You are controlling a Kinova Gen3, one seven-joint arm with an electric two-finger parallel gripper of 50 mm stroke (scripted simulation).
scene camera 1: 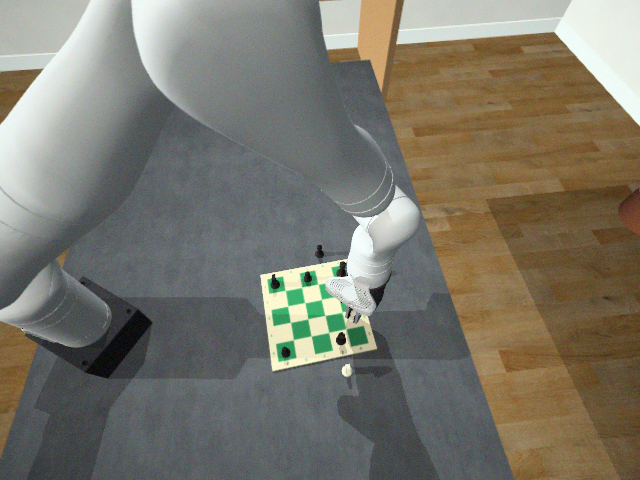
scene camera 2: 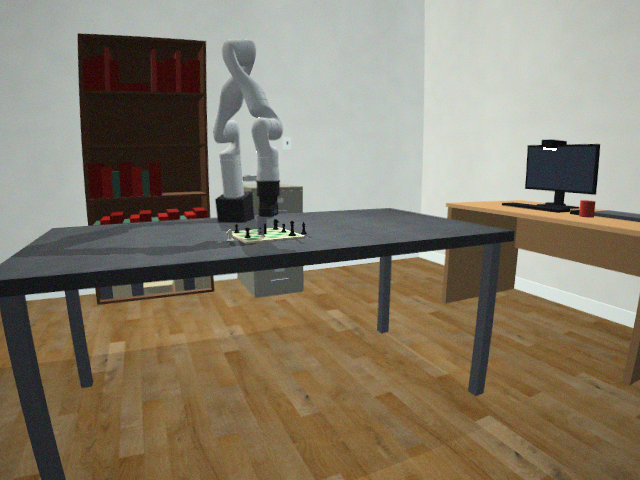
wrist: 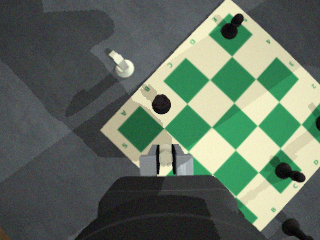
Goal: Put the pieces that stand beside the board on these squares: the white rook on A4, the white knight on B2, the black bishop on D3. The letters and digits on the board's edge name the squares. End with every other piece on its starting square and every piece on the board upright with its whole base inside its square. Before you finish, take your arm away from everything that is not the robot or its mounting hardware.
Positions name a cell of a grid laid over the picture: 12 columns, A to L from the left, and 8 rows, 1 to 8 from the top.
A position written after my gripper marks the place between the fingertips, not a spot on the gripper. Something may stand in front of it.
Observation:
I see my gripper (scene camera 2: E4) and a chessboard (scene camera 1: F6).
The chessboard also shows in the wrist view (wrist: I4). My gripper also shows in the wrist view (wrist: G6).

